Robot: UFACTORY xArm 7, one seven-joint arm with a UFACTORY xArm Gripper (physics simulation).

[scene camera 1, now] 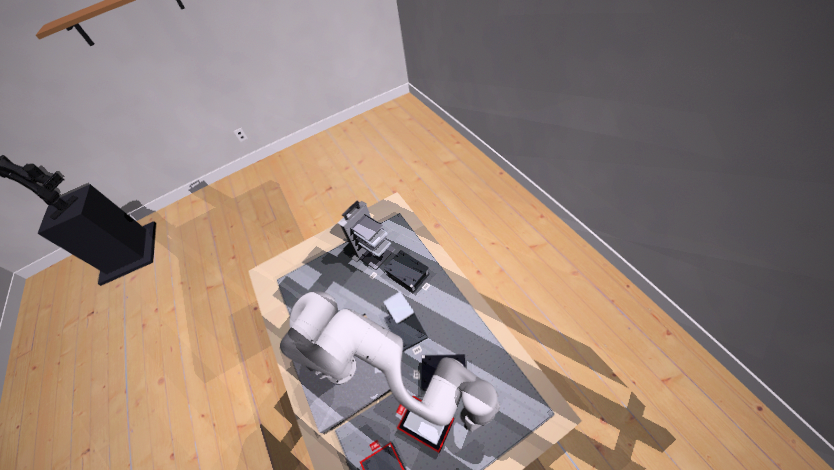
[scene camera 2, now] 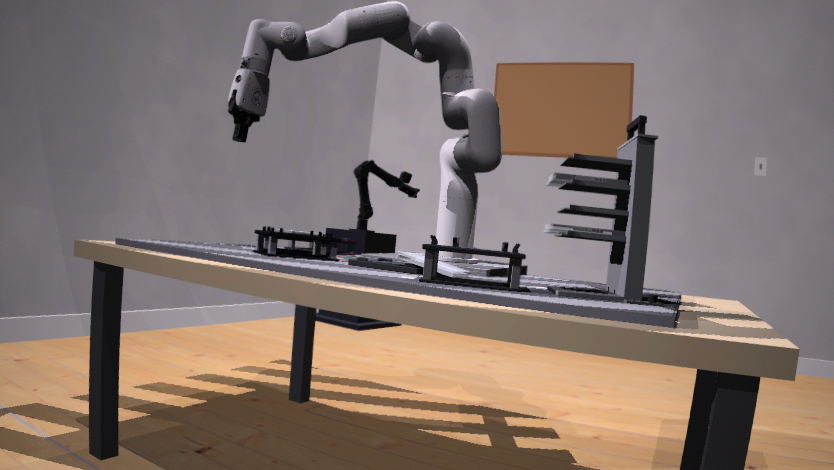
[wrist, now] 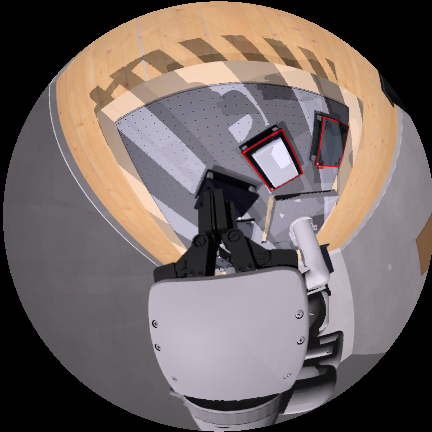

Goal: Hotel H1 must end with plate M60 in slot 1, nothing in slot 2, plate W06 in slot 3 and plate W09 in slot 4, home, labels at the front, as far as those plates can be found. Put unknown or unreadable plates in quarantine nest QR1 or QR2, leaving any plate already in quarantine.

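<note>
Holding nothing, the gripper (scene camera 2: pixel 238 141) is shut, and the wrist view has the gripper (wrist: pixel 215 199) in frame as well.
</note>
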